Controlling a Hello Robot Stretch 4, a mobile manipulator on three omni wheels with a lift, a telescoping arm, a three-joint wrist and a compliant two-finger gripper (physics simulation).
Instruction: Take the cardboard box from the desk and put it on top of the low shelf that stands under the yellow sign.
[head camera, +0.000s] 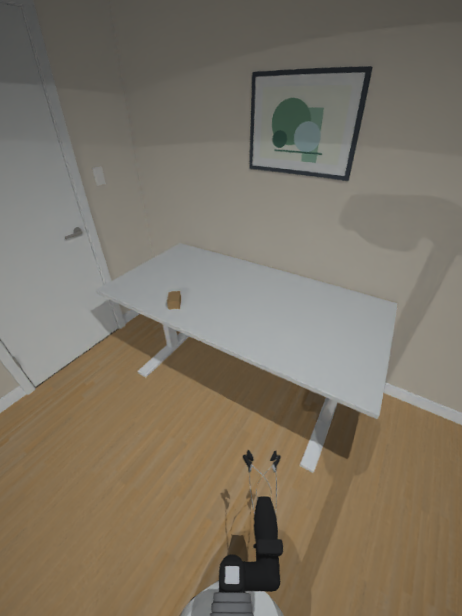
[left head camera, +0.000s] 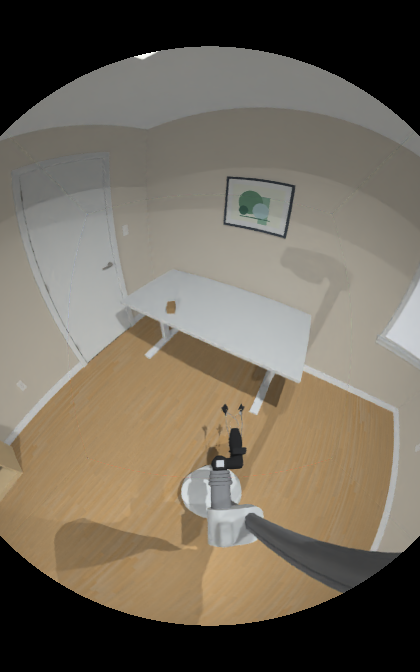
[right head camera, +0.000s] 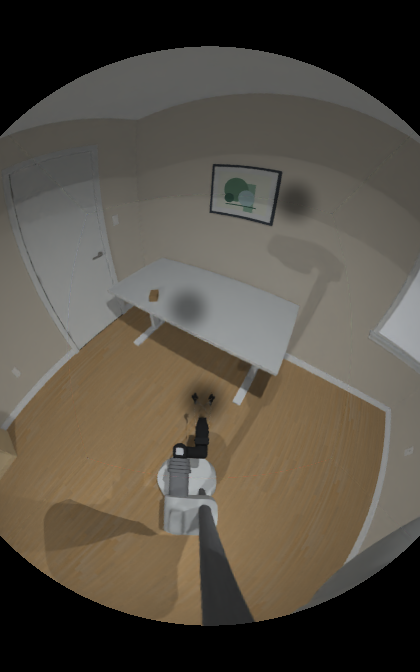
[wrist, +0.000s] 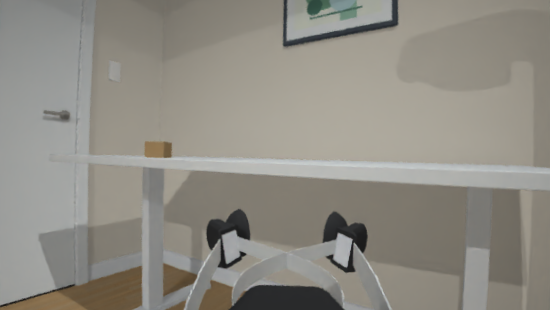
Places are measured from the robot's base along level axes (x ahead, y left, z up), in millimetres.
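Pixels of known places: gripper, between the fingertips: (head camera: 261, 450) (wrist: 286, 229).
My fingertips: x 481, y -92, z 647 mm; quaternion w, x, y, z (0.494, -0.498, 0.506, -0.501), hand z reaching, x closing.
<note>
Behind a point stands the place of what it marks.
A small brown cardboard box (head camera: 174, 300) {x 1179, y 301, z 743 mm} (left head camera: 171, 307) (right head camera: 154, 295) (wrist: 158, 149) {x 1171, y 295, z 719 mm} sits on the white desk (head camera: 280, 320) {x 1084, y -228, z 693 mm} (left head camera: 250, 320) (right head camera: 240, 310) (wrist: 350, 168) {x 751, y -204, z 688 mm}, toward its left end and near the front edge. My gripper (head camera: 262, 460) (left head camera: 233, 409) (right head camera: 203, 398) (wrist: 286, 229) {x 481, y -92, z 647 mm} is open, with nothing between its fingers. It is in front of the desk, to the right of the box and apart from it. In the wrist view the fingertips show below the desk top's edge. The low shelf under the yellow sign and the yellow sign do not show in these views.
A white door (head camera: 40, 200) {x 1628, y 1135, z 1140 mm} (left head camera: 75, 260) (right head camera: 60, 250) (wrist: 37, 100) {x 1651, y 1121, z 955 mm} stands left of the desk. White desk legs (head camera: 320, 435) (left head camera: 262, 392) (right head camera: 245, 385) (wrist: 152, 235) {x 1576, y 480, z 337 mm} reach the floor. Part of a light wooden unit (left head camera: 7, 467) (right head camera: 5, 447) shows at the far left edge.
</note>
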